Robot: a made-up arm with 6 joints.
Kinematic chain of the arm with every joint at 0, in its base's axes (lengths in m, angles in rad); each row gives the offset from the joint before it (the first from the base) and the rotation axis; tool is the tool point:
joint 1: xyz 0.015 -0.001 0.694 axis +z
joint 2: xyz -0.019 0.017 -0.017 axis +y
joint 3: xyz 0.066 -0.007 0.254 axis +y
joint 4: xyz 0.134 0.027 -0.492 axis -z
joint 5: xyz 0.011 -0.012 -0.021 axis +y
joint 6: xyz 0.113 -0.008 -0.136 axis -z
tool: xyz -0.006 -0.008 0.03
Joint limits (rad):
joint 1: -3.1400..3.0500
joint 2: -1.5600..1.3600
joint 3: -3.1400..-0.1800
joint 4: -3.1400..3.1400
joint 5: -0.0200..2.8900
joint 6: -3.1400..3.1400
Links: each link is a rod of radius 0.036 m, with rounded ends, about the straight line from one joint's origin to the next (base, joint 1, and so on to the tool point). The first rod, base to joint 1, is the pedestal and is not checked.
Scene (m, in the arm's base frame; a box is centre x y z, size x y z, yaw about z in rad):
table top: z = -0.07
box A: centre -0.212 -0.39 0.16 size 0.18 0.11 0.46 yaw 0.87
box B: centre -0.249 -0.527 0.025 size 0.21 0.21 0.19 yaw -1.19
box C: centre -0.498 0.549 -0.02 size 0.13 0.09 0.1 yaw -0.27
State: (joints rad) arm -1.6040 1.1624 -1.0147 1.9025 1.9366 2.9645
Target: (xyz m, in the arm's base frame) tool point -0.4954 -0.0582 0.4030
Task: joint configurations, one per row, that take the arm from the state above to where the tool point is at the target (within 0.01 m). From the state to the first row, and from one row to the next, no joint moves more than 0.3 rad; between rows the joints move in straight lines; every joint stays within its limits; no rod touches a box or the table.
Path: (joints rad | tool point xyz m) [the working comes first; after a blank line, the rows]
Joints at the target: -3.1400 0.0981 -0.6102 1.8262 1.0153 2.9525
Straight joint move there: touches box A.

1: -1.6960 1.0172 -1.0537 1.9183 1.6721 2.9210 | 0.1028 -0.4295 0.1419
2: -1.7880 0.8721 -1.0927 1.9340 1.4076 2.8776 | 0.0139 -0.5189 0.1930
3: -1.8799 0.7269 -1.1317 1.9498 1.1431 2.8341 | -0.0917 -0.5831 0.2680
4: -1.9719 0.5817 -1.1707 1.9656 0.8786 2.7906 | -0.2040 -0.6144 0.3643
5: -2.0639 0.4365 -1.2097 1.9814 0.6141 2.7472 | -0.3111 -0.6090 0.4772
6: -2.1559 0.2914 -1.2487 1.9971 0.3496 2.7037 | -0.4014 -0.5677 0.5999
7: -2.4019 0.2430 -1.0891 1.9544 0.5160 2.7659 | -0.4892 -0.4420 0.5452
8: -2.6479 0.1947 -0.9295 1.9117 0.6825 2.8281 | -0.5330 -0.3051 0.4929
9: -2.8940 0.1464 -0.7698 1.8689 0.8489 2.8903 | -0.5330 -0.1724 0.4448
10: -3.1400 0.0981 -0.6102 1.8262 1.0153 2.9525 | -0.4954 -0.0582 0.4030

